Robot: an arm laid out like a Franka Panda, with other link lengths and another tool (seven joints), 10 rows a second.
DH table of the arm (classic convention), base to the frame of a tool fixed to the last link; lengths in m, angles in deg. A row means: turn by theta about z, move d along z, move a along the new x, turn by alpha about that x. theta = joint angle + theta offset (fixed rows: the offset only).
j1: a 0  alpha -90  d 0.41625  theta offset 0
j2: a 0  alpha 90  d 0  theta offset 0
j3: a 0.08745  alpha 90  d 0.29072  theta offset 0
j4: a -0.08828  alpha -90  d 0  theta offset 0
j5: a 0  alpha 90  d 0.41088  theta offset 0
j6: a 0.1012  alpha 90  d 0  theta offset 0
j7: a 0.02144  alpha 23.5  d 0.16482  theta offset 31
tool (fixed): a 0  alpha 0  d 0.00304  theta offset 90
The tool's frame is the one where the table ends.
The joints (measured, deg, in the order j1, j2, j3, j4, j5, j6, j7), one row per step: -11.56 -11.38 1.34 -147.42 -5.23 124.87 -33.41; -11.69 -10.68 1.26 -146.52 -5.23 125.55 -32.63; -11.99 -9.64 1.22 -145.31 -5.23 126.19 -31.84; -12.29 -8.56 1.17 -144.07 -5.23 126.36 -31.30; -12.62 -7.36 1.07 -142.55 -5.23 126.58 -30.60; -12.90 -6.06 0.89 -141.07 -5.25 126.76 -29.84; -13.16 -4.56 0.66 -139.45 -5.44 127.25 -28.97; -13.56 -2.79 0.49 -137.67 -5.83 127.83 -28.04; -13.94 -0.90 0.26 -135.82 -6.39 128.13 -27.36; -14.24 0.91 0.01 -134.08 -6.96 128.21 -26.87
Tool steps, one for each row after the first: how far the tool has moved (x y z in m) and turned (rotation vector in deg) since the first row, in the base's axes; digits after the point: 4 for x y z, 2 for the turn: 0.0070 -0.0030 0.0022 -0.24 -0.91 -0.92; 0.0151 -0.0074 0.0039 -0.46 -1.75 -1.99; 0.0218 -0.0117 0.0047 -0.58 -2.11 -2.86; 0.0302 -0.0173 0.0066 -0.76 -2.68 -3.96; 0.0378 -0.0231 0.0072 -0.92 -3.07 -5.13; 0.0468 -0.0298 0.0074 -1.25 -3.69 -6.31; 0.0563 -0.0378 0.0064 -1.71 -4.28 -7.47; 0.0649 -0.0463 0.0041 -2.23 -4.50 -8.32; 0.0721 -0.0542 0.0010 -2.70 -4.47 -8.93
